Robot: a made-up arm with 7 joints. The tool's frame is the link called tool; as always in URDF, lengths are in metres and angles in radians. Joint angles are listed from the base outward.
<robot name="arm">
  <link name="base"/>
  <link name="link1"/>
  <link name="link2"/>
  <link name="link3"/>
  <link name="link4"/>
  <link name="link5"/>
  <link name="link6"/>
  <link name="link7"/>
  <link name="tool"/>
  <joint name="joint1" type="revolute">
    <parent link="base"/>
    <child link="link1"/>
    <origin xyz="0 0.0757 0" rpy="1.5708 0 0"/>
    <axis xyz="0 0 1"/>
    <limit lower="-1.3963" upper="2"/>
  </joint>
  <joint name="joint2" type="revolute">
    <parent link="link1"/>
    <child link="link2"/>
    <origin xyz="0 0 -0.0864" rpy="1.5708 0 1.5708"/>
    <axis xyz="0 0 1"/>
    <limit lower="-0.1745" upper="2"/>
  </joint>
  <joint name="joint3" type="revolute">
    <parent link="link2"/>
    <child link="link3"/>
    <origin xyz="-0.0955 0 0" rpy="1.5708 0 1.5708"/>
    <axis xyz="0 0 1"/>
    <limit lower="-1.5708" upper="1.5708"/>
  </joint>
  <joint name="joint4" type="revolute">
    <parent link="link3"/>
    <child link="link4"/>
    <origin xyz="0 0 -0.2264" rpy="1.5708 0 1.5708"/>
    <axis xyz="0 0 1"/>
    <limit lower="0" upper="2.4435"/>
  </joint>
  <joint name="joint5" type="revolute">
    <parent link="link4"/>
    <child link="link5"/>
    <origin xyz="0 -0.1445 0" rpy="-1.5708 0 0"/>
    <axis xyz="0 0 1"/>
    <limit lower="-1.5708" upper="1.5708"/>
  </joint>
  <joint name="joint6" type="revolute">
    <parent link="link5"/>
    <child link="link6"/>
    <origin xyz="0 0 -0.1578" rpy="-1.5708 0 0"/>
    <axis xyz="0 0 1"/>
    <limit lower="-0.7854" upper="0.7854"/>
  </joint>
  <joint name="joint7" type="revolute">
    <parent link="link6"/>
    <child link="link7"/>
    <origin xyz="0 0 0" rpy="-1.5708 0 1.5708"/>
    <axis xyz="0 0 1"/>
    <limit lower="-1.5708" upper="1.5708"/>
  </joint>
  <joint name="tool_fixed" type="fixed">
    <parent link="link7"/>
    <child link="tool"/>
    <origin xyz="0 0 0" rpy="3.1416 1.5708 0"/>
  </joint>
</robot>
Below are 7 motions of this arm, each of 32 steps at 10 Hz.
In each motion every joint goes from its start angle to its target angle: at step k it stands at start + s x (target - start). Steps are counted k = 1, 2, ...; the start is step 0. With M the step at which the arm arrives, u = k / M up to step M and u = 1 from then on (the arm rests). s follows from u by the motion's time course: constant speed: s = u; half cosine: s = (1 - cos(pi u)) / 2; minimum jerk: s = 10 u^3 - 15 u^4 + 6 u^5.
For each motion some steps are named. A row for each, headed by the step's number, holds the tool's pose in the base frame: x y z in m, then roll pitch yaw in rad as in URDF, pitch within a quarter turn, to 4 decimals.
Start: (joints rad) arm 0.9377 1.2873 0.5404 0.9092 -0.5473 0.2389 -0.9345
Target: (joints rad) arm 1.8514 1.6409 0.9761 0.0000 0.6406 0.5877 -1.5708
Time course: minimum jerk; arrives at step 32
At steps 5, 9, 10, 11, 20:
5: 0.1299 0.6902 0.1516 -2.8693 -0.8915 -0.8769
9: 0.0915 0.7117 0.1503 -2.5924 -1.1354 -1.0914
10: 0.0777 0.7190 0.1479 -2.4095 -1.2156 -1.2539
11: 0.0628 0.7266 0.1441 -2.1022 -1.2868 -1.5404
20: -0.0412 0.7782 0.0479 -0.1495 -0.3875 2.8415

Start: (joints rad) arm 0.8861 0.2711 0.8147 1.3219 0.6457 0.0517 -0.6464
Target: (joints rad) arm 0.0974 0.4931 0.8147 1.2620 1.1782 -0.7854 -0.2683
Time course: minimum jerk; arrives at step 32
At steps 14, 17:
14: 0.3341 0.5013 -0.1436 -1.5868 -0.3459 2.9616
17: 0.3063 0.5134 -0.1790 -1.6593 -0.3438 3.0704

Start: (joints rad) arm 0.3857 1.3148 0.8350 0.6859 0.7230 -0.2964 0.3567
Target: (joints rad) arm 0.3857 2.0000 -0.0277 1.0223 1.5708 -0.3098 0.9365
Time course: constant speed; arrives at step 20
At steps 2, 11, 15, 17, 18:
2: 0.1236 0.7270 0.0835 3.1204 -0.7327 -2.3823
11: 0.1466 0.6651 0.2141 2.5332 -0.6345 -2.3710
15: 0.1573 0.6346 0.2492 2.2917 -0.6528 -2.3655
17: 0.1617 0.6203 0.2620 2.1764 -0.6744 -2.3568
18: 0.1635 0.6136 0.2673 2.1202 -0.6879 -2.3505

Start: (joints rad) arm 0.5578 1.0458 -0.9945 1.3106 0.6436 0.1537 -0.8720
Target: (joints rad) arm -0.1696 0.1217 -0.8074 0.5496 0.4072 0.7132 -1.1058
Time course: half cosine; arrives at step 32
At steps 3, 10, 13, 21, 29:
3: 0.3521 0.3819 -0.2755 1.5742 -0.7538 -0.9874
10: 0.3266 0.3462 -0.3681 1.3718 -0.5974 -0.7525
13: 0.2954 0.3172 -0.4267 1.2700 -0.4617 -0.6385
21: 0.1478 0.2108 -0.5596 1.0645 0.0241 -0.4741
29: 0.0201 0.1271 -0.5980 0.9345 0.3723 -0.4921

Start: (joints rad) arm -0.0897 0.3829 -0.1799 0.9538 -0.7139 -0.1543 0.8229
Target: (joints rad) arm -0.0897 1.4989 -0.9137 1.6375 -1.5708 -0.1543 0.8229
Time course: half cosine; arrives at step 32
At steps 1, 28, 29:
1: 0.1991 0.3075 -0.4966 0.0315 -0.3766 -1.3359
28: 0.1664 0.4430 -0.2838 -0.6400 0.4327 -3.0496
29: 0.1637 0.4443 -0.2801 -0.6592 0.4246 -3.0784

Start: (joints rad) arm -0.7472 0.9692 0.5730 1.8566 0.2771 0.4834 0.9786
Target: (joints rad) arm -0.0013 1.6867 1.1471 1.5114 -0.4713 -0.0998 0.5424
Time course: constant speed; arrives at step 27
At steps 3, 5, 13, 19, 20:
3: 0.2025 0.4638 -0.1236 0.3742 -0.5536 -1.0038
5: 0.2167 0.4736 -0.0903 0.5722 -0.5058 -1.1132
13: 0.2386 0.4957 0.0598 1.2408 -0.1981 -1.3592
19: 0.2132 0.4938 0.1767 1.6646 0.0662 -1.3563
20: 0.2054 0.4919 0.1954 1.7340 0.1074 -1.3420

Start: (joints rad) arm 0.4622 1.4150 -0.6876 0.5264 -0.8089 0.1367 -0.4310
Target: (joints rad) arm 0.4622 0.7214 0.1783 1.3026 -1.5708 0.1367 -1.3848
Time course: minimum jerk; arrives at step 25
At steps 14, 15, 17, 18, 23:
14: 0.3584 0.5458 -0.1558 2.6962 0.6393 -1.0066
15: 0.3671 0.5277 -0.1495 2.8316 0.6097 -0.9993
17: 0.3764 0.4992 -0.1355 3.0757 0.5558 -0.9683
18: 0.3780 0.4889 -0.1290 -3.1062 0.5324 -0.9493
23: 0.3763 0.4671 -0.1123 -2.8568 0.4699 -0.8873

